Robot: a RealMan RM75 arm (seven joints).
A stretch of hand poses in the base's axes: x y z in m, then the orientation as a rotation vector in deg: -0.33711, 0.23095, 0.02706, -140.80, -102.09, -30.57; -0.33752, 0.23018, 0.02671, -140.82, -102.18, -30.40; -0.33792, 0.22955, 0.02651, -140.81, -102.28, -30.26; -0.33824, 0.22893, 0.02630, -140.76, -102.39, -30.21; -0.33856, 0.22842, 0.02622, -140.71, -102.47, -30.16; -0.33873, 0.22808, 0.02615, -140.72, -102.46, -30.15; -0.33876, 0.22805, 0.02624, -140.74, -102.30, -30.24; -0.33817, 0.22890, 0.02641, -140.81, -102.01, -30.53; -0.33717, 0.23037, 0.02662, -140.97, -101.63, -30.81; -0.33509, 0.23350, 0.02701, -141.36, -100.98, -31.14; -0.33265, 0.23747, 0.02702, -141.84, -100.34, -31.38; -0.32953, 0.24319, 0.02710, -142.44, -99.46, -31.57; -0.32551, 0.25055, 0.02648, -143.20, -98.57, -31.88; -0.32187, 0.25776, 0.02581, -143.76, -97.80, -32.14; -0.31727, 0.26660, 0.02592, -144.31, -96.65, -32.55; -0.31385, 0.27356, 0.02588, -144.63, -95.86, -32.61; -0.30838, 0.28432, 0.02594, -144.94, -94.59, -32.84; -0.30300, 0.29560, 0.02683, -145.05, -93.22, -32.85
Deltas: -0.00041, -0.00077, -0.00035, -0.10, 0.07, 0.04; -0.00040, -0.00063, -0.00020, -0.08, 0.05, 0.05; -0.00032, -0.00062, -0.00021, -0.04, 0.01, 0.07; -0.00032, -0.00051, -0.00008, -0.03, 0.02, 0.06; -0.00017, -0.00034, -0.00007, 0.00, 0.01, -0.01; -0.00003, -0.00003, 0.00009, 0.10, -0.01, -0.08; 0.00059, 0.00085, 0.00017, 0.19, -0.10, -0.17; 0.00100, 0.00147, 0.00021, 0.18, -0.10, -0.25; 0.00208, 0.00313, 0.00039, 0.19, -0.11, -0.49; 0.00244, 0.00397, 0.00001, 0.10, -0.09, -0.53; 0.00312, 0.00572, 0.00008, 0.14, -0.02, -0.69; 0.00402, 0.00736, -0.00062, 0.07, -0.15, -0.78; 0.00364, 0.00721, -0.00067, 0.11, -0.10, -0.62; 0.00460, 0.00884, 0.00011, 0.36, -0.07, -0.79; 0.00342, 0.00696, -0.00004, 0.24, 0.11, -0.50; 0.00547, 0.01076, 0.00006, 0.54, 0.15, -0.72; 0.00538, 0.01128, 0.00089, 0.68, 0.37, -0.66
